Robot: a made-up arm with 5 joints. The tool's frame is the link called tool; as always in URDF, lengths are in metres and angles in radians. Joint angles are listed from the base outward. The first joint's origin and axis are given. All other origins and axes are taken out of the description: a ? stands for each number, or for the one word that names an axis. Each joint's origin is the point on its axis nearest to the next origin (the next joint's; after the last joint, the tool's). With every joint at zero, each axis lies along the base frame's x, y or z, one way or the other. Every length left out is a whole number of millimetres.
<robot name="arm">
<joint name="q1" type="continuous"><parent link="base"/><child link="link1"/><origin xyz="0.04 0 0.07"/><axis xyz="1 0 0"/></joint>
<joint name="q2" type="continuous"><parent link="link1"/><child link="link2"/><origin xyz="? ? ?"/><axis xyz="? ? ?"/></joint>
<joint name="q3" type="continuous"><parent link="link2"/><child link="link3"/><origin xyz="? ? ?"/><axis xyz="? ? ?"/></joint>
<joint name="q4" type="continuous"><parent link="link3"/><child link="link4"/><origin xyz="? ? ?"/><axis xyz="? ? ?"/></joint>
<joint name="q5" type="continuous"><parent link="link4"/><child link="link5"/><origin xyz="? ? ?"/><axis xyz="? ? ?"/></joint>
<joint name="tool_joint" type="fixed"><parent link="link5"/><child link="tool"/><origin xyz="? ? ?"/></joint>
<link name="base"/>
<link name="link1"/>
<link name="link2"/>
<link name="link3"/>
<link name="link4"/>
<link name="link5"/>
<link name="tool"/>
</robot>
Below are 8 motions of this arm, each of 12 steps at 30 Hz.
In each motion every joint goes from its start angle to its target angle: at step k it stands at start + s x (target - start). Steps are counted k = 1, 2, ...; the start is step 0. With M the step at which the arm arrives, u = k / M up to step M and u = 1 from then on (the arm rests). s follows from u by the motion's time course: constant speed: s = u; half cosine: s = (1 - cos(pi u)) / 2; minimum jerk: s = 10 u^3 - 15 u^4 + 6 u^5.
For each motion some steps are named. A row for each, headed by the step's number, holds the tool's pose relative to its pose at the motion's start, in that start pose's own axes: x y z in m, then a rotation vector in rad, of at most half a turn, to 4 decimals.
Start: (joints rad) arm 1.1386 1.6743 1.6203 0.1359 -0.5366
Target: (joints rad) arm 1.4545 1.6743 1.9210 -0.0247 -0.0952
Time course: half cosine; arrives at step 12
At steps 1, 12:
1: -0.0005 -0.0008 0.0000 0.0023 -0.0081 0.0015
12: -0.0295 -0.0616 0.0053 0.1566 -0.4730 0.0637

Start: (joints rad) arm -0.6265 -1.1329 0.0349 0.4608 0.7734
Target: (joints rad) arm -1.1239 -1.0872 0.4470 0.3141 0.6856
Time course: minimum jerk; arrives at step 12
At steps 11, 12:
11: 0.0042 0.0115 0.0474 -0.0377 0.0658 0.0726
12: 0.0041 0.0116 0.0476 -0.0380 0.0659 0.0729

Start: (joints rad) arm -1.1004 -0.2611 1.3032 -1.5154 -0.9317
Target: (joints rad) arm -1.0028 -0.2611 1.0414 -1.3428 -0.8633
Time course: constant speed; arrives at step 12
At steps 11, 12:
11: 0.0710 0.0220 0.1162 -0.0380 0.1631 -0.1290
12: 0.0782 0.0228 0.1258 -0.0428 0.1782 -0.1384

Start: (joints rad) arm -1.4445 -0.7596 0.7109 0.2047 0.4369
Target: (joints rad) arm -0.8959 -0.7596 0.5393 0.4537 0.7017
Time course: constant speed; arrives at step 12
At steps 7, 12:
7: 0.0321 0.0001 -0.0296 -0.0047 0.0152 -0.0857
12: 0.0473 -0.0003 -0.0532 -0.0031 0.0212 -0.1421

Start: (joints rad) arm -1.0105 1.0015 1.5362 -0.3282 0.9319
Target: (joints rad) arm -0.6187 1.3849 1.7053 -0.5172 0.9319
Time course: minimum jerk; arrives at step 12
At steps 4, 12:
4: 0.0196 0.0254 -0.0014 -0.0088 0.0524 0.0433
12: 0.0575 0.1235 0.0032 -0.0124 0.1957 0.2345

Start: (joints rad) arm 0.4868 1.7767 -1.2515 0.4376 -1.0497
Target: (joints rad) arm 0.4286 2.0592 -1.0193 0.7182 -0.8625
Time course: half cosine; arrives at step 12
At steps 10, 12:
10: 0.0664 0.0562 -0.0425 0.1358 0.0473 -0.1093
12: 0.0704 0.0605 -0.0451 0.1418 0.0536 -0.1161

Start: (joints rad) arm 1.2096 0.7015 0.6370 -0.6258 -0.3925
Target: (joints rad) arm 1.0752 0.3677 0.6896 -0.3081 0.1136
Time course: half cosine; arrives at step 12
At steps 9, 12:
9: -0.0360 -0.0276 -0.1082 -0.1797 -0.7321 0.0103
12: -0.0395 -0.0324 -0.1255 -0.2099 -0.8576 0.0147

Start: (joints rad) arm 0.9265 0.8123 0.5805 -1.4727 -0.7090
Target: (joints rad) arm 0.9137 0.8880 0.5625 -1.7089 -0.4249
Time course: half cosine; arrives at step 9
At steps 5, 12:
5: 0.0155 -0.0029 0.0332 0.1096 -0.1605 0.0367
12: 0.0262 -0.0073 0.0567 0.1911 -0.2760 0.0511

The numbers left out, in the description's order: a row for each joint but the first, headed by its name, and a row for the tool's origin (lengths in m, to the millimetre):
q2: xyz 0 0.07 -0.11, axis 0 1 0
q3: xyz 0.09 0 0.2, axis 0 0 -1
q4: xyz -0.2 -0.35 0, axis -1 0 0
q5: xyz 0 0.2 0.23, axis 0 -1 0
tool: xyz 0.04 0 -0.09

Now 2 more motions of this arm.
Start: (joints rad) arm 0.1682 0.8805 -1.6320 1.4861 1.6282
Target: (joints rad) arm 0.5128 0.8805 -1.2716 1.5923 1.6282
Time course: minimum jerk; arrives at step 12
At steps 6, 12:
6: 0.0019 0.0190 -0.0271 -0.1091 0.0407 0.0562
12: 0.0075 0.0359 -0.0558 -0.2153 0.0864 0.0922

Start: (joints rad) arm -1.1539 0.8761 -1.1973 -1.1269 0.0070
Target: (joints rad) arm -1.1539 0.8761 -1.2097 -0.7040 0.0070
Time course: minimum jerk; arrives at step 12
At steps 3, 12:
3: 0.0004 0.0059 -0.0087 -0.0438 0.0011 0.0009
12: 0.0029 0.0391 -0.0927 -0.4228 0.0099 0.0106

